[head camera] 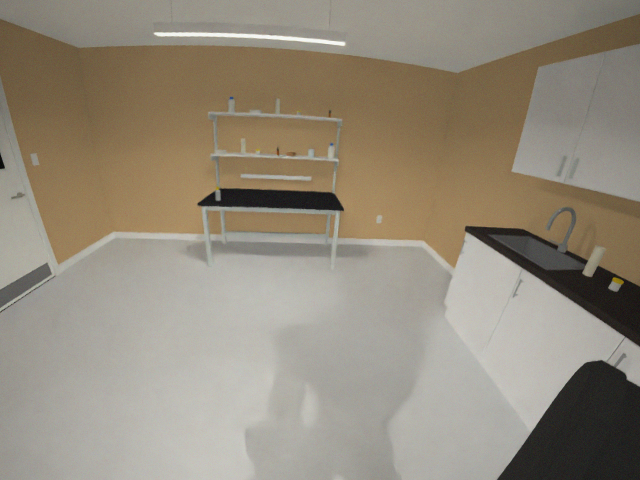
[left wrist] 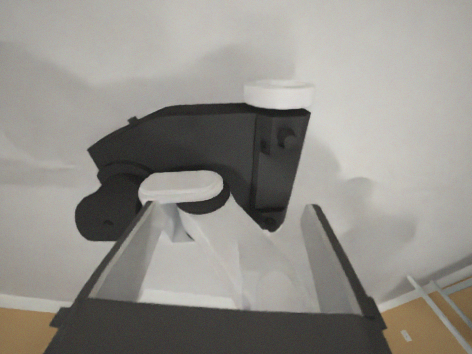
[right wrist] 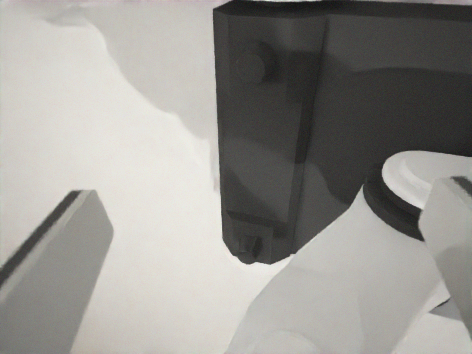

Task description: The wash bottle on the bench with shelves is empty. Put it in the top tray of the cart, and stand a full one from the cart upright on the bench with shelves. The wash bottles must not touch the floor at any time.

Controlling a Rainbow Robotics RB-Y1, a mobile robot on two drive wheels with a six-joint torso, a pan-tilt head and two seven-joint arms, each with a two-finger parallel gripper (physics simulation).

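Places are measured from the robot's base along level axes (x ahead, y left, z up), in centimetres.
Pixels of known places: left gripper, fingertip midpoint: point(left wrist: 231, 211); right gripper, fingertip midpoint: point(right wrist: 259, 206).
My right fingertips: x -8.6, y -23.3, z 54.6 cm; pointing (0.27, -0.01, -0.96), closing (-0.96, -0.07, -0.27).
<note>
Behind a point stands the place of what it marks.
The bench with shelves point(head camera: 273, 209) @(x 220.8, y -107.4, z 71.0 cm) stands against the far wall in the head camera view, with a black top. A small wash bottle point(head camera: 217, 194) @(x 257.3, y -58.3, z 83.2 cm) with a yellow cap stands upright at the left end of the bench top. The cart does not show in the head camera view. My left gripper point(left wrist: 231, 211) @(x -16.2, y 25.9, z 53.6 cm) is open and empty, over the robot's own base and the floor. My right gripper point(right wrist: 259, 206) @(x -8.6, y -23.3, z 54.6 cm) is open and empty, its fingers wide apart beside the robot's own base. Both grippers are far from the bench.
Two shelves above the bench hold bottles and small items, including blue-capped bottles point(head camera: 231, 105) @(x 296.2, y -86.9, z 176.0 cm) point(head camera: 331, 150) @(x 233.8, y -185.9, z 131.6 cm). At the right is a counter point(head camera: 563, 291) @(x -9.6, y -162.0, z 88.6 cm) with a sink point(head camera: 535, 251) @(x 20.3, y -230.6, z 83.6 cm), a pale cylinder point(head camera: 593, 261) @(x -14.9, y -194.2, z 100.4 cm) and a yellow-lidded jar point(head camera: 615, 284) @(x -28.1, y -186.4, z 94.8 cm). A door point(head camera: 20, 227) @(x 292.1, y 128.8, z 63.3 cm) is at the left edge.
</note>
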